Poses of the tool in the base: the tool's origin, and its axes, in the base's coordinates. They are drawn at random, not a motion.
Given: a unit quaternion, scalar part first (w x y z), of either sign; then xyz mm.
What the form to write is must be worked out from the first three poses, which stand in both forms.
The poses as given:
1: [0.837 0.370 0.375 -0.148 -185 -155 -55]
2: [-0.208 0.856 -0.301 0.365 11 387 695]
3: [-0.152 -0.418 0.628 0.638 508 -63 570]
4: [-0.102 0.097 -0.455 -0.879 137 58 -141]
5: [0.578 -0.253 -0.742 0.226 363 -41 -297]
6: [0.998 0.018 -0.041 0.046 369 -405 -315]
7: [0.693 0.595 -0.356 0.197 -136 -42 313]
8: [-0.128 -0.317 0.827 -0.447 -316 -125 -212]
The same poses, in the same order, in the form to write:
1: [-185 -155 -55 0.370 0.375 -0.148 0.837]
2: [11 387 695 -0.856 0.301 -0.365 0.208]
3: [508 -63 570 0.418 -0.628 -0.638 0.152]
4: [137 58 -141 -0.097 0.455 0.879 0.102]
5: [363 -41 -297 -0.253 -0.742 0.226 0.578]
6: [369 -405 -315 0.018 -0.041 0.046 0.998]
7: [-136 -42 313 0.595 -0.356 0.197 0.693]
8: [-316 -125 -212 0.317 -0.827 0.447 0.128]
